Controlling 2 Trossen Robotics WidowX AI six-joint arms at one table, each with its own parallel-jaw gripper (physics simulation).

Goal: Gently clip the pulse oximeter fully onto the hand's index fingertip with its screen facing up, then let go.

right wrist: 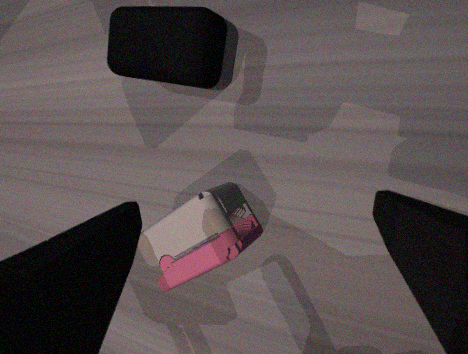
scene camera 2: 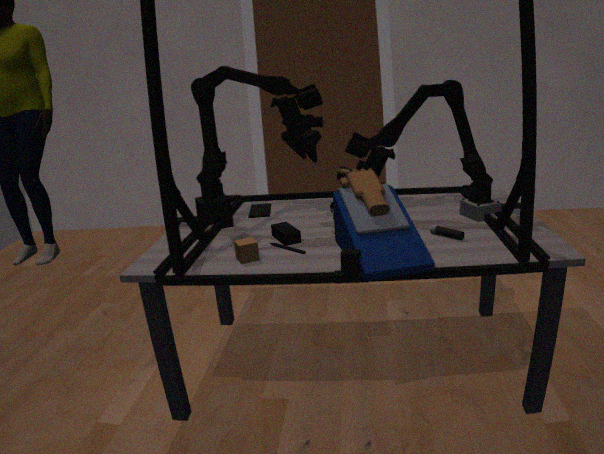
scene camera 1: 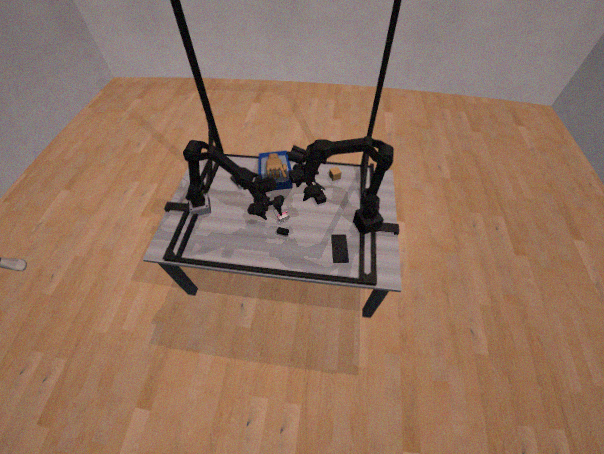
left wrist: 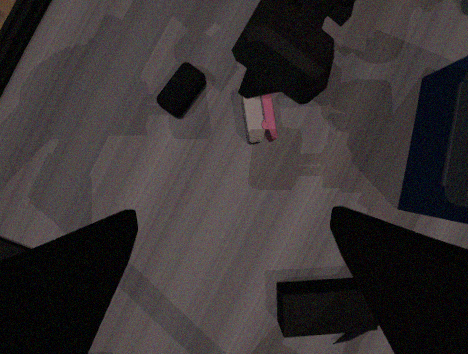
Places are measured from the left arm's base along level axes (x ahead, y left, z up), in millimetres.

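Where they show: left gripper, between the fingertips: (scene camera 2: 310,160) (scene camera 1: 300,193) (left wrist: 235,218); right gripper, between the fingertips: (right wrist: 257,208) (scene camera 1: 273,217); left arm's base, origin of its link: (scene camera 2: 212,197) (scene camera 1: 369,214); right arm's base, origin of its link: (scene camera 2: 480,201) (scene camera 1: 198,202).
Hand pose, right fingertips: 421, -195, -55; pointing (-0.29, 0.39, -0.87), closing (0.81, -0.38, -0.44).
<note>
Things, the pixels of their top centre, and the offset from my right fingertips, as dx, dy, dz. "*": a spot on its surface instead.
- pulse oximeter, centre of its top: (right wrist: 178,249) (left wrist: 260,114) (scene camera 1: 283,214) -49, -4, -8
- blue wedge, a spot on its surface: (scene camera 2: 395,255) * -141, -450, -1
- small black block, centre of its top: (right wrist: 147,41) (left wrist: 180,86) (scene camera 1: 282,230) -17, +82, -7
- black box, centre of its top: (left wrist: 331,313) (scene camera 2: 285,227) (scene camera 1: 318,191) -273, -77, -4
- pen, centre of its top: (scene camera 2: 285,245) -304, -157, -30
- tan cube, centre of its top: (scene camera 2: 245,241) (scene camera 1: 335,170) -419, -172, +11
- dark cylinder, centre of its top: (scene camera 2: 447,227) +114, -334, -12
- flat black slab, centre of its top: (scene camera 2: 260,209) (scene camera 1: 339,247) -239, +263, -31
The pulse oximeter (scene camera 1: 283,215) (left wrist: 254,117) (right wrist: 187,232), white and pink, lies on the table with its two halves side by side. My right gripper (scene camera 1: 273,215) (left wrist: 256,67) (right wrist: 257,208) is open above it; in the right wrist view the oximeter shows between the fingers, nearer the left one. My left gripper (scene camera 1: 314,199) (scene camera 2: 309,157) (left wrist: 235,218) is open and empty, higher up and off to the side. The tan hand (scene camera 1: 274,162) (scene camera 2: 367,187) rests on a grey pad on the blue wedge (scene camera 2: 395,255). Its index fingertip cannot be made out clearly. The right fingertips are hidden behind the hand in scene camera 2.
A small black block (scene camera 1: 282,231) (left wrist: 181,90) (right wrist: 167,47) lies near the oximeter. A black box (scene camera 2: 286,233) (left wrist: 320,310), a pen (scene camera 2: 287,247) and a tan cube (scene camera 1: 335,174) (scene camera 2: 246,250) lie beside the wedge. A dark cylinder (scene camera 2: 449,232) and a flat black slab (scene camera 1: 340,248) (scene camera 2: 260,210) lie farther off.
</note>
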